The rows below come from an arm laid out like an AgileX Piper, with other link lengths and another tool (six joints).
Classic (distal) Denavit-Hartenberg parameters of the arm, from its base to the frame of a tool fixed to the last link. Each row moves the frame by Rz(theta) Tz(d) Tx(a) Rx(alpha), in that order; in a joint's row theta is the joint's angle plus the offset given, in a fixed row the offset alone. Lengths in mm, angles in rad.
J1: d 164.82; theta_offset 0; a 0; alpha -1.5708
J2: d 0; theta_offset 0.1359; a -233.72; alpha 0
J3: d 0; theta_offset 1.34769; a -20.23; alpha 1.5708
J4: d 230.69; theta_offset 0; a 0; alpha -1.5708
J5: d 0; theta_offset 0; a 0; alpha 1.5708
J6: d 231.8; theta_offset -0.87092; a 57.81; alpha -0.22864
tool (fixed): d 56.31; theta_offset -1.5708; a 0; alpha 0
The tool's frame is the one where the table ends.
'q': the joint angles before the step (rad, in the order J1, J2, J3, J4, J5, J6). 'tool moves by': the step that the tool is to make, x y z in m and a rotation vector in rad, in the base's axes. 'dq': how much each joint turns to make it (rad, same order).
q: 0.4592, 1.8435, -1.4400, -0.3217, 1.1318, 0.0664
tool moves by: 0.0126, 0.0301, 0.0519, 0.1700, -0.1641, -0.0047
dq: 0.0000, -0.1835, 0.0002, 0.0794, -0.0413, -0.0019
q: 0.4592, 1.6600, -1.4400, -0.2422, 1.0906, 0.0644
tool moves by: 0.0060, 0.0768, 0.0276, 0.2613, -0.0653, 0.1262
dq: 0.0000, -0.0705, -0.0320, 0.2719, -0.0871, -0.1544
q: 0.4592, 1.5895, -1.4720, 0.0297, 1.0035, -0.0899
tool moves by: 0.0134, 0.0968, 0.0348, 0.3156, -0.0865, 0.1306
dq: 0.0005, 0.0019, -0.0143, 0.3785, -0.1712, -0.2225
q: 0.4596, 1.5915, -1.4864, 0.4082, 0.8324, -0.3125
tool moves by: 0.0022, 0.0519, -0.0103, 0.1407, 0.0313, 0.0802
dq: 0.0001, 0.0975, -0.0054, 0.2722, -0.0622, -0.1969
